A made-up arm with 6 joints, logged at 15 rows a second.
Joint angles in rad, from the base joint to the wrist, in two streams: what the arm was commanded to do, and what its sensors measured. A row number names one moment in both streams.
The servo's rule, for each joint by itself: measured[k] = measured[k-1] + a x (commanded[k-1-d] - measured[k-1]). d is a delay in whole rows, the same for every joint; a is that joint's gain. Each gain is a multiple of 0.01, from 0.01 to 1. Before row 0 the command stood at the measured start. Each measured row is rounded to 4 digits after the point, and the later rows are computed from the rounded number. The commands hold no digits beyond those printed.
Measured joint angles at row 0: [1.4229, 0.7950, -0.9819, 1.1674, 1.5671, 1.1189]
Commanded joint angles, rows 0 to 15: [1.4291, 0.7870, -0.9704, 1.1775, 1.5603, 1.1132]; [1.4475, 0.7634, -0.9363, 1.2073, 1.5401, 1.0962]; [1.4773, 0.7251, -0.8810, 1.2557, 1.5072, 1.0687]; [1.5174, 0.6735, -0.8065, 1.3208, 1.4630, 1.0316]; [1.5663, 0.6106, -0.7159, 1.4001, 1.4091, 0.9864]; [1.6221, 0.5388, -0.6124, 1.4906, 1.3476, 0.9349]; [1.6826, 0.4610, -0.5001, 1.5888, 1.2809, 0.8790]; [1.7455, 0.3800, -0.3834, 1.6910, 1.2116, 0.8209]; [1.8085, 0.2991, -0.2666, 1.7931, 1.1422, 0.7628]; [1.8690, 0.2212, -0.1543, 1.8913, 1.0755, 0.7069]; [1.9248, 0.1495, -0.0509, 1.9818, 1.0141, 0.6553]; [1.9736, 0.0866, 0.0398, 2.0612, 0.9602, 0.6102]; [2.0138, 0.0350, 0.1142, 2.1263, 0.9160, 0.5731]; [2.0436, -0.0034, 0.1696, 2.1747, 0.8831, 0.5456]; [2.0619, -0.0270, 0.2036, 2.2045, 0.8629, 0.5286]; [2.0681, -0.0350, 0.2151, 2.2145, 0.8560, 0.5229]
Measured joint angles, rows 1 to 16: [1.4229, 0.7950, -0.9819, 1.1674, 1.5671, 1.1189]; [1.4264, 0.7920, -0.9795, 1.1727, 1.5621, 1.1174]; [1.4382, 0.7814, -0.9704, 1.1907, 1.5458, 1.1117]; [1.4601, 0.7606, -0.9516, 1.2245, 1.5172, 1.1001]; [1.4922, 0.7284, -0.9211, 1.2746, 1.4771, 1.0816]; [1.5337, 0.6848, -0.8780, 1.3399, 1.4268, 1.0559]; [1.5832, 0.6308, -0.8222, 1.4183, 1.3682, 1.0232]; [1.6389, 0.5680, -0.7546, 1.5070, 1.3036, 0.9843]; [1.6986, 0.4984, -0.6766, 1.6027, 1.2355, 0.9402]; [1.7601, 0.4247, -0.5905, 1.7017, 1.1665, 0.8923]; [1.8211, 0.3494, -0.4989, 1.8003, 1.0992, 0.8422]; [1.8792, 0.2754, -0.4048, 1.8947, 1.0362, 0.7917]; [1.9321, 0.2055, -0.3114, 1.9813, 0.9800, 0.7427]; [1.9779, 0.1424, -0.2220, 2.0567, 0.9326, 0.6969]; [2.0147, 0.0885, -0.1398, 2.1181, 0.8960, 0.6560]; [2.0411, 0.0458, -0.0677, 2.1630, 0.8715, 0.6216]
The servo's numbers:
d 1
a 0.56 0.37 0.21 0.52 0.74 0.27

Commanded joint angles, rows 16 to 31: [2.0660, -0.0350, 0.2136, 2.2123, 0.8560, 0.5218]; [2.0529, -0.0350, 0.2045, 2.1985, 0.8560, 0.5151]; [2.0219, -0.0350, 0.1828, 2.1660, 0.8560, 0.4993]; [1.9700, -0.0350, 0.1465, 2.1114, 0.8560, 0.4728]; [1.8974, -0.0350, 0.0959, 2.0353, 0.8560, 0.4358]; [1.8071, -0.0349, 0.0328, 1.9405, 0.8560, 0.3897]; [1.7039, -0.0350, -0.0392, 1.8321, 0.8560, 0.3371]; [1.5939, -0.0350, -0.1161, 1.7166, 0.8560, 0.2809]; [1.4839, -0.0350, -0.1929, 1.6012, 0.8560, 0.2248]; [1.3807, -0.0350, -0.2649, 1.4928, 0.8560, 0.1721]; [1.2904, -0.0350, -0.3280, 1.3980, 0.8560, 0.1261]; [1.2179, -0.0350, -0.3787, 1.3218, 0.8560, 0.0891]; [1.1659, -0.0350, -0.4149, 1.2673, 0.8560, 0.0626]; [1.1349, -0.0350, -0.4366, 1.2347, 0.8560, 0.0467]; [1.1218, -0.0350, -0.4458, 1.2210, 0.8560, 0.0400]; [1.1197, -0.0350, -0.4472, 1.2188, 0.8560, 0.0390]
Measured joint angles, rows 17 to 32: [2.0562, 0.0159, -0.0083, 2.1898, 0.8600, 0.5950]; [2.0617, -0.0029, 0.0383, 2.2015, 0.8570, 0.5752]; [2.0568, -0.0148, 0.0732, 2.1999, 0.8563, 0.5590]; [2.0373, -0.0223, 0.0962, 2.1823, 0.8561, 0.5429]; [1.9996, -0.0270, 0.1068, 2.1454, 0.8560, 0.5240]; [1.9424, -0.0300, 0.1045, 2.0881, 0.8560, 0.5002]; [1.8666, -0.0318, 0.0894, 2.0113, 0.8560, 0.4704]; [1.7755, -0.0330, 0.0624, 1.9181, 0.8560, 0.4344]; [1.6738, -0.0337, 0.0249, 1.8133, 0.8560, 0.3930]; [1.5675, -0.0342, -0.0208, 1.7030, 0.8560, 0.3476]; [1.4629, -0.0345, -0.0721, 1.5937, 0.8560, 0.3002]; [1.3663, -0.0347, -0.1258, 1.4919, 0.8560, 0.2532]; [1.2832, -0.0348, -0.1789, 1.4034, 0.8560, 0.2089]; [1.2175, -0.0349, -0.2285, 1.3326, 0.8560, 0.1694]; [1.1712, -0.0349, -0.2722, 1.2817, 0.8560, 0.1363]; [1.1435, -0.0349, -0.3087, 1.2501, 0.8560, 0.1103]
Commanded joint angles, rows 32 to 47: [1.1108, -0.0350, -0.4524, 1.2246, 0.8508, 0.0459]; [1.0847, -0.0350, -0.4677, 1.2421, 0.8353, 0.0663]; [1.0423, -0.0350, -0.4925, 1.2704, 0.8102, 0.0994]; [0.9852, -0.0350, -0.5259, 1.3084, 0.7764, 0.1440]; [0.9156, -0.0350, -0.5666, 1.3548, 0.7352, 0.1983]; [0.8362, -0.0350, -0.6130, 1.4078, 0.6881, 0.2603]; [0.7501, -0.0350, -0.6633, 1.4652, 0.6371, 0.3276]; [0.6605, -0.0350, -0.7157, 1.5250, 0.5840, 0.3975]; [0.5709, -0.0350, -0.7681, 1.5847, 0.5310, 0.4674]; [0.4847, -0.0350, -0.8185, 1.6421, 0.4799, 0.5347]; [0.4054, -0.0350, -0.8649, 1.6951, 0.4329, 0.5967]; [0.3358, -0.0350, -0.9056, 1.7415, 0.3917, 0.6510]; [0.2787, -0.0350, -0.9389, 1.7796, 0.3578, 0.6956]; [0.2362, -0.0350, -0.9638, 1.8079, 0.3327, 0.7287]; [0.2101, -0.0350, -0.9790, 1.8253, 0.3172, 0.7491]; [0.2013, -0.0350, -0.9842, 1.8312, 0.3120, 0.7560]
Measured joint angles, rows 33 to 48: [1.1302, -0.0349, -0.3378, 1.2338, 0.8560, 0.0910]; [1.1193, -0.0349, -0.3619, 1.2290, 0.8522, 0.0788]; [1.0999, -0.0349, -0.3841, 1.2358, 0.8397, 0.0754]; [1.0676, -0.0349, -0.4069, 1.2538, 0.8179, 0.0819]; [1.0215, -0.0349, -0.4319, 1.2822, 0.7872, 0.0987]; [0.9622, -0.0349, -0.4602, 1.3200, 0.7487, 0.1256]; [0.8916, -0.0349, -0.4923, 1.3657, 0.7039, 0.1620]; [0.8124, -0.0349, -0.5282, 1.4174, 0.6545, 0.2067]; [0.7273, -0.0349, -0.5676, 1.4734, 0.6023, 0.2582]; [0.6397, -0.0349, -0.6097, 1.5313, 0.5495, 0.3147]; [0.5529, -0.0349, -0.6535, 1.5889, 0.4980, 0.3741]; [0.4703, -0.0349, -0.6979, 1.6441, 0.4498, 0.4342]; [0.3950, -0.0349, -0.7415, 1.6947, 0.4068, 0.4927]; [0.3299, -0.0349, -0.7830, 1.7388, 0.3705, 0.5475]; [0.2774, -0.0349, -0.8210, 1.7747, 0.3425, 0.5964]; [0.2397, -0.0349, -0.8542, 1.8010, 0.3238, 0.6376]
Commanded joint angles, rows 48 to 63: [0.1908, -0.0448, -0.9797, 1.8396, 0.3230, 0.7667]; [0.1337, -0.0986, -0.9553, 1.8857, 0.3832, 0.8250]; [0.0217, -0.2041, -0.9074, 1.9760, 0.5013, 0.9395]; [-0.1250, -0.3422, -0.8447, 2.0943, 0.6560, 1.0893]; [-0.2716, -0.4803, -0.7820, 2.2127, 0.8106, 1.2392]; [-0.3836, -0.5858, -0.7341, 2.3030, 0.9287, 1.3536]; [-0.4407, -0.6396, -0.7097, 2.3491, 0.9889, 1.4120]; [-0.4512, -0.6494, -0.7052, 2.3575, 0.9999, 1.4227]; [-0.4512, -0.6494, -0.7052, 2.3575, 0.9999, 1.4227]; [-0.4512, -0.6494, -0.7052, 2.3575, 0.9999, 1.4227]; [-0.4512, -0.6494, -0.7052, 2.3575, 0.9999, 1.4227]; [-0.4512, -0.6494, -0.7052, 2.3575, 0.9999, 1.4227]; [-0.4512, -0.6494, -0.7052, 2.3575, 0.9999, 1.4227]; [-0.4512, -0.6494, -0.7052, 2.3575, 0.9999, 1.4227]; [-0.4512, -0.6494, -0.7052, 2.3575, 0.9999, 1.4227]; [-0.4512, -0.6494, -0.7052, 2.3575, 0.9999, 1.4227]
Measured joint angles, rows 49 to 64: [0.2182, -0.0349, -0.8815, 1.8167, 0.3151, 0.6696]; [0.2029, -0.0386, -0.9021, 1.8286, 0.3209, 0.6958]; [0.1641, -0.0608, -0.9133, 1.8583, 0.3670, 0.7307]; [0.0844, -0.1138, -0.9121, 1.9195, 0.4664, 0.7871]; [-0.0329, -0.1983, -0.8979, 2.0104, 0.6067, 0.8687]; [-0.1666, -0.3026, -0.8736, 2.1156, 0.7576, 0.9687]; [-0.2881, -0.4074, -0.8443, 2.2130, 0.8842, 1.0726]; [-0.3736, -0.4933, -0.8160, 2.2838, 0.9617, 1.1642]; [-0.4171, -0.5511, -0.7927, 2.3221, 0.9900, 1.2340]; [-0.4362, -0.5875, -0.7743, 2.3405, 0.9973, 1.2849]; [-0.4446, -0.6104, -0.7598, 2.3493, 0.9992, 1.3221]; [-0.4483, -0.6248, -0.7483, 2.3536, 0.9997, 1.3493]; [-0.4499, -0.6339, -0.7392, 2.3556, 0.9998, 1.3691]; [-0.4506, -0.6396, -0.7321, 2.3566, 0.9999, 1.3836]; [-0.4509, -0.6432, -0.7265, 2.3571, 0.9999, 1.3942]; [-0.4511, -0.6455, -0.7220, 2.3573, 0.9999, 1.4019]
